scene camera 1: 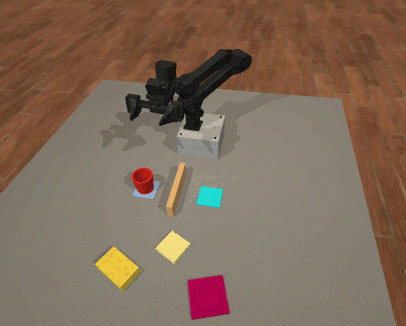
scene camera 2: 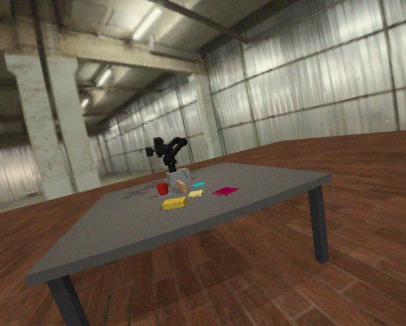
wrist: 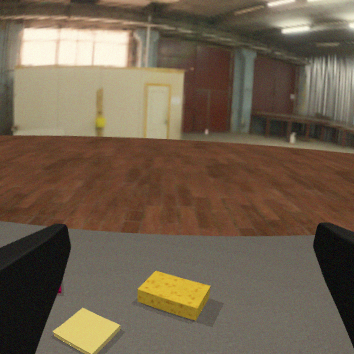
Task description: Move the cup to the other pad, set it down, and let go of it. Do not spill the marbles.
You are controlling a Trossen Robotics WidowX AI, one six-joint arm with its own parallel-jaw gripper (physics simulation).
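Frame: origin at the arm's base, x ahead, y left, z up, level; metres.
Seen in the pictures: gripper, fingertip midpoint: (scene camera 1: 144,122) (scene camera 2: 159,149) (wrist: 195,238); arm's base, origin of the base link: (scene camera 1: 193,125) (scene camera 2: 172,171).
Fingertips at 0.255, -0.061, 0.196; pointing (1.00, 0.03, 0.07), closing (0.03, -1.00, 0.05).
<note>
Pixels of each thing's top centre, then the offset from my fingertips to it, as dx, dy, dz. "*": a spot on its surface instead.
- light blue pad, middle of its top: (scene camera 1: 146,188) +0.027, -0.040, -0.293
- cyan pad, middle of its top: (scene camera 1: 209,196) (scene camera 2: 198,184) +0.004, +0.196, -0.293
- upright wooden bar, surface spot: (scene camera 1: 176,190) * +0.043, +0.088, -0.244
- pale yellow square, surface spot: (wrist: 87,330) (scene camera 1: 172,244) (scene camera 2: 195,192) * +0.216, +0.131, -0.286
- yellow sponge, middle of its top: (wrist: 174,287) (scene camera 1: 116,265) (scene camera 2: 174,200) +0.328, +0.004, -0.266
- magenta square, surface spot: (scene camera 1: 208,297) (scene camera 2: 226,190) * +0.337, +0.278, -0.288
The red cup (scene camera 1: 143,181) (scene camera 2: 162,188) stands upright on the light blue pad (scene camera 1: 148,195). The marbles inside it cannot be made out clearly. The cyan pad (scene camera 1: 209,197) (scene camera 2: 198,185) lies on the other side of an upright wooden bar (scene camera 1: 176,190) (scene camera 2: 181,186), with no cup on it. My gripper (scene camera 1: 147,121) (wrist: 195,238) is open and empty. It is raised above the table, behind the cup and nearer the arm's base. The cup and both pads do not show in the wrist view.
A pale yellow square (scene camera 1: 173,246) (scene camera 2: 195,193) (wrist: 87,330), a yellow sponge (scene camera 1: 117,267) (scene camera 2: 174,203) (wrist: 174,294) and a magenta square (scene camera 1: 208,297) (scene camera 2: 226,191) lie farther from the arm's base. The grey base block (scene camera 1: 201,142) stands behind the wooden bar.
</note>
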